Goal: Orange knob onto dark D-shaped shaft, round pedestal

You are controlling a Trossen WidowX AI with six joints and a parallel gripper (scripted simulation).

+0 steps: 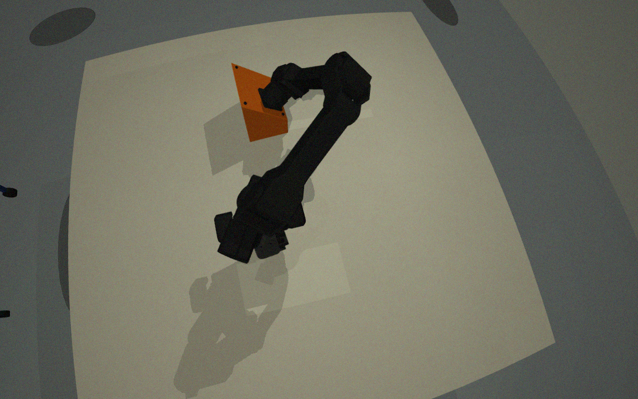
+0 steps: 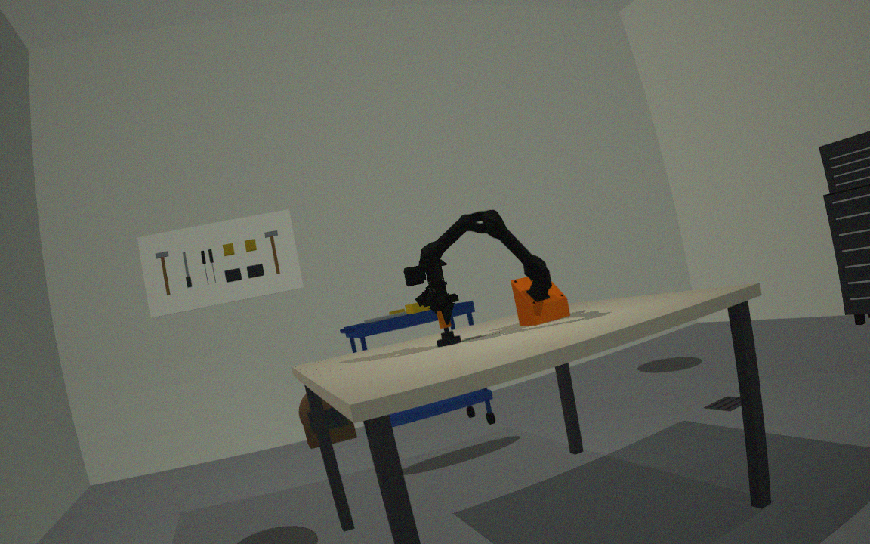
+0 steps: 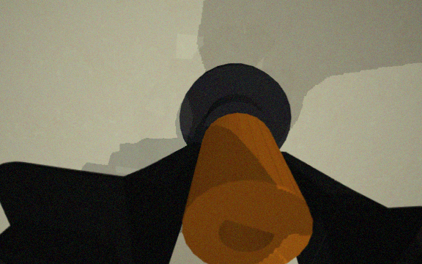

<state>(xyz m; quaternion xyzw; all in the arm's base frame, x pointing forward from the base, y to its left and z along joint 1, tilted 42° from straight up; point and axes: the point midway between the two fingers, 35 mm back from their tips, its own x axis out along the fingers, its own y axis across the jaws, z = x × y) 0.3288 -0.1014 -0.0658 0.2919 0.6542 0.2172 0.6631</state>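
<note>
The orange knob is 2 cm above my gripper tip. Round my gripper tip: dark round pedestal: 4 cm below.
</note>
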